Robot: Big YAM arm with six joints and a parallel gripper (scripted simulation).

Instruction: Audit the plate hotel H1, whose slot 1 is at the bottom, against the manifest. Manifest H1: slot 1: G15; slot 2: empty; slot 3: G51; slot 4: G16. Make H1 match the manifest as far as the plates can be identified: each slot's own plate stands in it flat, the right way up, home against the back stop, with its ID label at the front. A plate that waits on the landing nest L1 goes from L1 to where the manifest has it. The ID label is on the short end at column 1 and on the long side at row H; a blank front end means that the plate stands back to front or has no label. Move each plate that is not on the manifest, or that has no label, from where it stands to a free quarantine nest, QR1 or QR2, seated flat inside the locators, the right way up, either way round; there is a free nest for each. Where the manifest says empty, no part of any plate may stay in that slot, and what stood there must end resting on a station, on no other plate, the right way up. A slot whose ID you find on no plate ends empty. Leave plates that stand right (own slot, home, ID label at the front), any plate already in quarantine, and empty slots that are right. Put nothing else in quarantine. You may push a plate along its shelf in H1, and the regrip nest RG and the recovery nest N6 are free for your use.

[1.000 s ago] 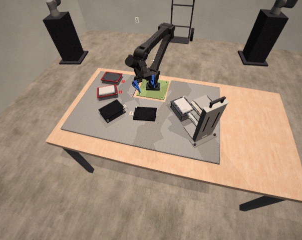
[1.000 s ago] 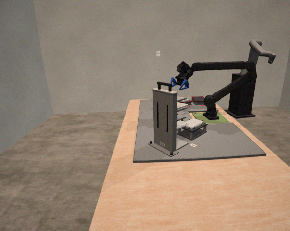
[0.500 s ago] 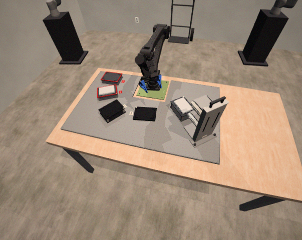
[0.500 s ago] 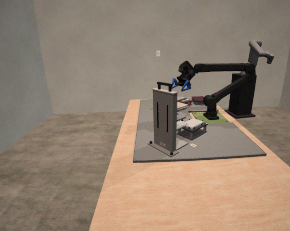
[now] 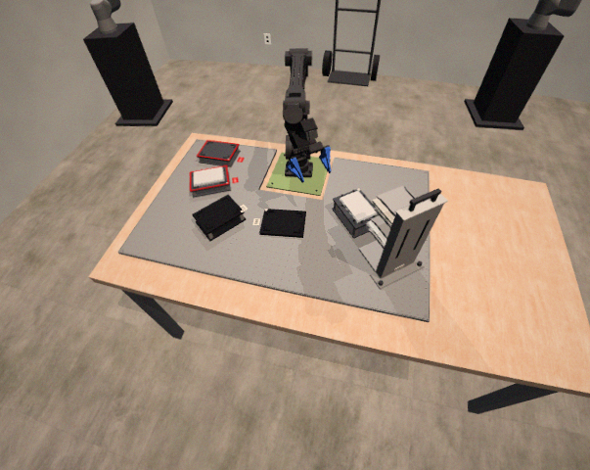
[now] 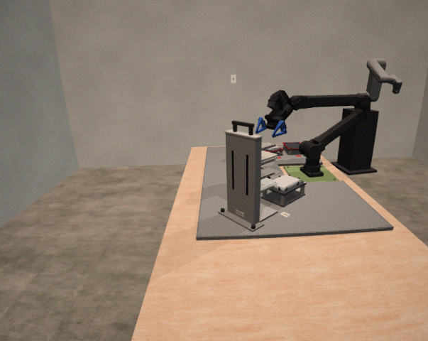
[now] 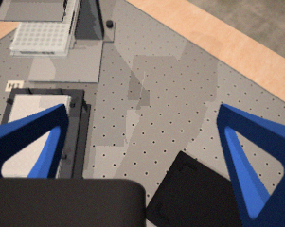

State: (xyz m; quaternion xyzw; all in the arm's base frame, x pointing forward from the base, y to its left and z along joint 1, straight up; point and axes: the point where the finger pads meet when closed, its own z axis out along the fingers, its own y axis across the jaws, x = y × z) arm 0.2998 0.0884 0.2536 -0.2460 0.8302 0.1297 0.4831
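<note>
My gripper is now 19 cm above the dark raised RG nest, 16 cm to the right of it and 4 cm past it. Round my hand: black N6 nest: 24 cm below, 12 cm to the right, 1 cm ahead; white plate labelled G51: 25 cm to the left, 11 cm ahead, 3 cm below; H1 tag: 30 cm to the left, 25 cm below, 1 cm ahead.
</note>
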